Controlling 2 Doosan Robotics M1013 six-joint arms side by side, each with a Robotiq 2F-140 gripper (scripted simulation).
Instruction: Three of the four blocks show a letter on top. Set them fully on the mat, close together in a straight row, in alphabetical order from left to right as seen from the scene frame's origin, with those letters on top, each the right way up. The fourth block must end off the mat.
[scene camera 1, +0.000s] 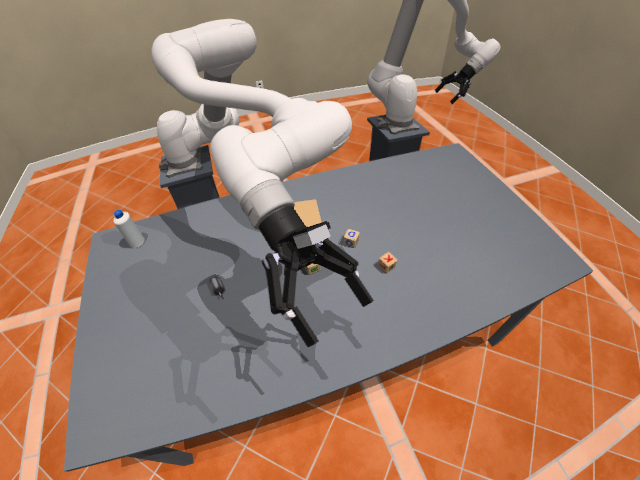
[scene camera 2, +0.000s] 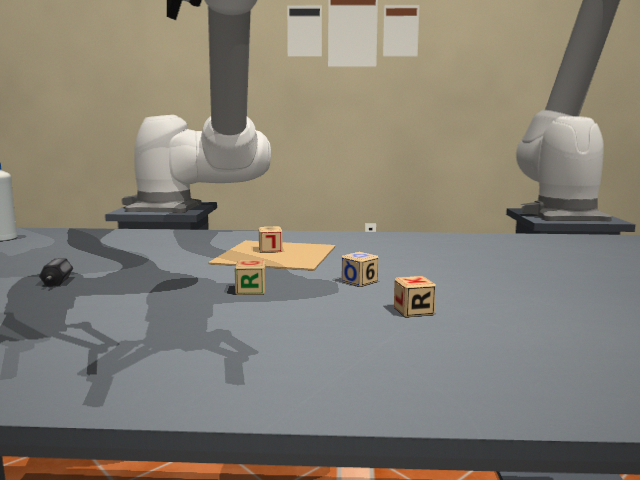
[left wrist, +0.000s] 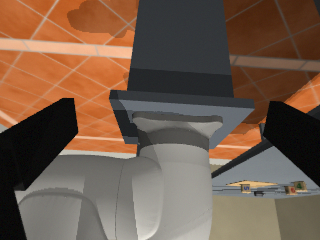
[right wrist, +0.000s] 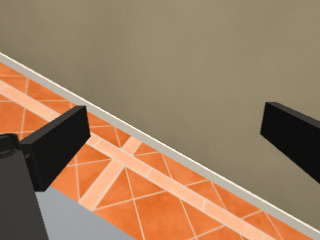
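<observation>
Left gripper (left wrist: 171, 117). Right gripper (scene camera 1: 343, 322), pedestal (scene camera 1: 380, 148). Mat (scene camera 2: 296, 256), g block (scene camera 2: 250, 275), d block (scene camera 2: 360, 269), k block (scene camera 2: 413, 296). Right gripper again (right wrist: 174, 119). Mat out of frame in the right wrist view. G block out of frame in the right wrist view.
</observation>
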